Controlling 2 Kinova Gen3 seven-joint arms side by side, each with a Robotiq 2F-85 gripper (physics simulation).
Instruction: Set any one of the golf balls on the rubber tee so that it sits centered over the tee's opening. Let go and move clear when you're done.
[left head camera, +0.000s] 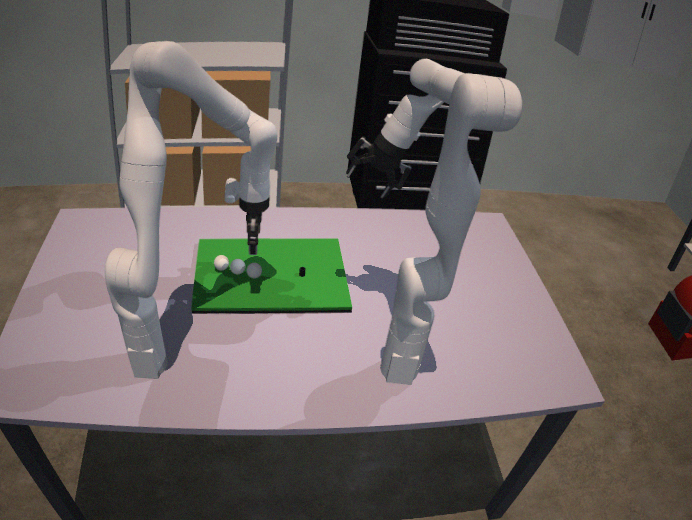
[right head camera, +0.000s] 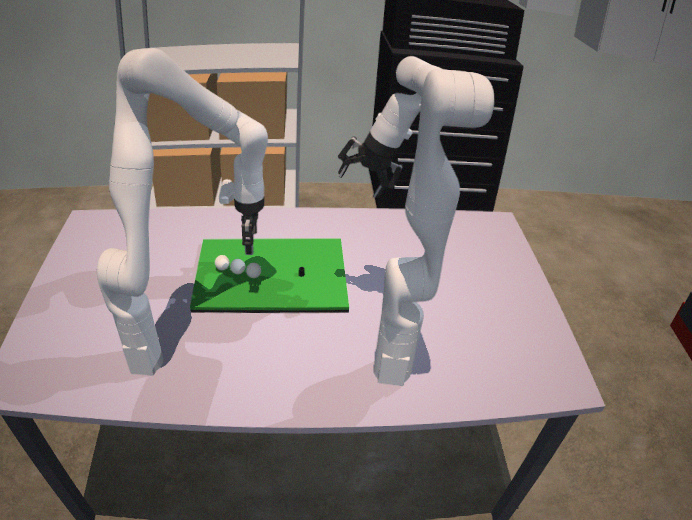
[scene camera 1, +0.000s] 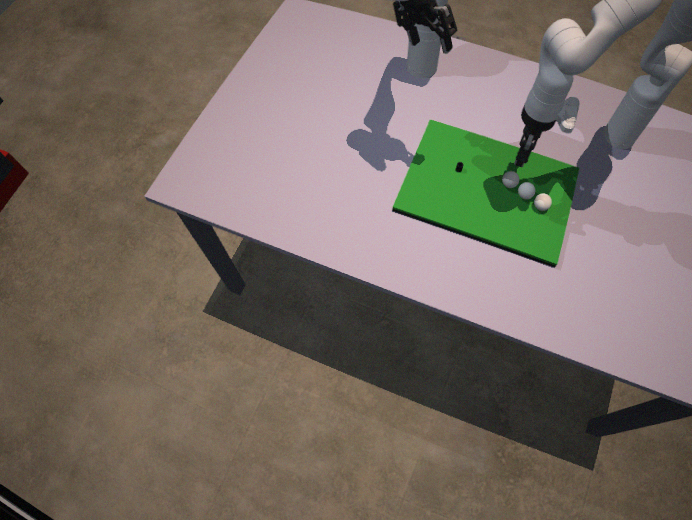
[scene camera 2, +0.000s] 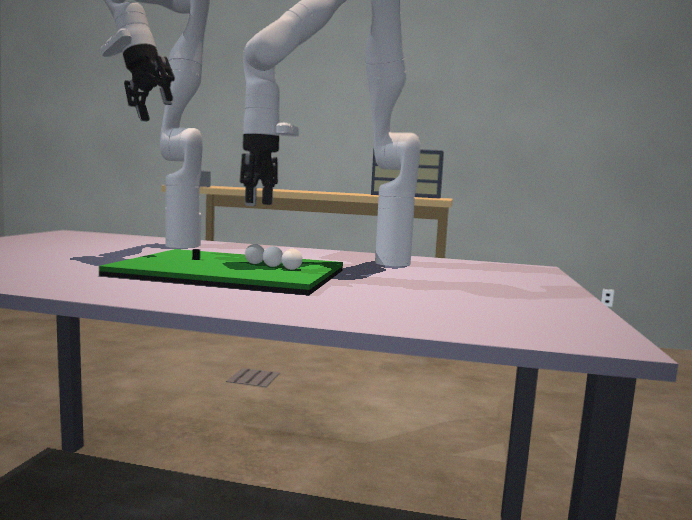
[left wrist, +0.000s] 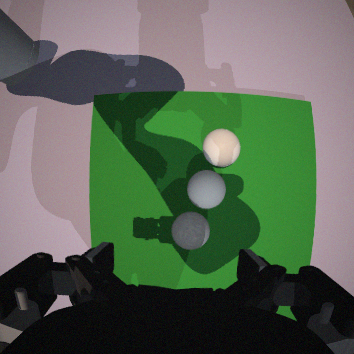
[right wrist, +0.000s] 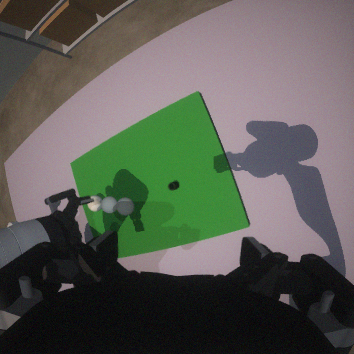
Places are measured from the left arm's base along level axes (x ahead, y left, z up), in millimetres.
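Where they show: left gripper, fingertip midpoint: (left head camera: 253, 243) (right head camera: 251, 243) (scene camera 1: 523, 150) (scene camera 2: 259, 205) (left wrist: 175, 261) (right wrist: 97, 222); right gripper, fingertip midpoint: (left head camera: 365, 186) (right head camera: 357, 186) (scene camera 1: 431, 47) (scene camera 2: 156, 112) (right wrist: 178, 248); left arm's base, link origin: (left head camera: 149, 363) (right head camera: 145, 360) (scene camera 1: 618, 136) (scene camera 2: 392, 263) (left wrist: 18, 62); right arm's base, link origin: (left head camera: 399, 369) (right head camera: 392, 370) (scene camera 1: 421, 67) (scene camera 2: 182, 246).
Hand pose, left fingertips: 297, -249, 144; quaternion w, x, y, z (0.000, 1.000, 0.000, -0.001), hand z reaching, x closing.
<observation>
Things, the pixels of their centre, and the offset from my left fingertips, as dx, dy, dz. "*": a spot on its surface instead. Level surfaces: height alone.
- green mat, body centre: (left wrist: 208, 260) (scene camera 2: 231, 263) (right wrist: 139, 189) (scene camera 1: 490, 185) (left head camera: 269, 270) (right head camera: 269, 270) +41, -42, -123
- middle ball, body centre: (left wrist: 206, 188) (scene camera 2: 273, 256) (right wrist: 108, 204) (scene camera 1: 526, 190) (left head camera: 237, 266) (right head camera: 237, 266) +30, +46, -103
- far ball, body centre: (left wrist: 221, 147) (scene camera 2: 292, 259) (scene camera 1: 542, 202) (right wrist: 94, 202) (left head camera: 221, 262) (right head camera: 222, 262) +45, +93, -103
- small black tee, surface spot: (right wrist: 173, 185) (scene camera 2: 198, 259) (scene camera 1: 460, 170) (left head camera: 300, 274) (right head camera: 299, 274) * +27, -127, -124
- pink table, surface height: dz -144
Three golf balls stand in a row on the green mat (left head camera: 324, 296) (scene camera 1: 425, 195): the one nearest the tee (left head camera: 253, 271) (right head camera: 253, 270) (scene camera 1: 510, 179) (scene camera 2: 254, 253) (left wrist: 190, 230), the middle ball (left head camera: 238, 266) (scene camera 2: 272, 257) (left wrist: 206, 189) and the far ball (left head camera: 221, 262) (scene camera 2: 292, 259) (left wrist: 221, 147). The small black tee (left head camera: 302, 271) (right head camera: 301, 271) (scene camera 1: 459, 166) (scene camera 2: 195, 254) (right wrist: 173, 185) stands apart from them, with no ball on it. My left gripper (left head camera: 253, 251) (scene camera 2: 259, 202) (left wrist: 175, 261) is open, pointing down, above the ball nearest the tee. My right gripper (left head camera: 367, 184) (scene camera 2: 156, 110) (right wrist: 178, 248) is open and empty, high up away from the balls.
The mat lies on the pink table (left head camera: 475, 363) (scene camera 1: 290, 139), in front of both arm bases in scene camera 2. A shelf (left head camera: 201, 55) with boxes and a black tool cabinet (left head camera: 363, 111) stand behind the table in the left head camera.
</observation>
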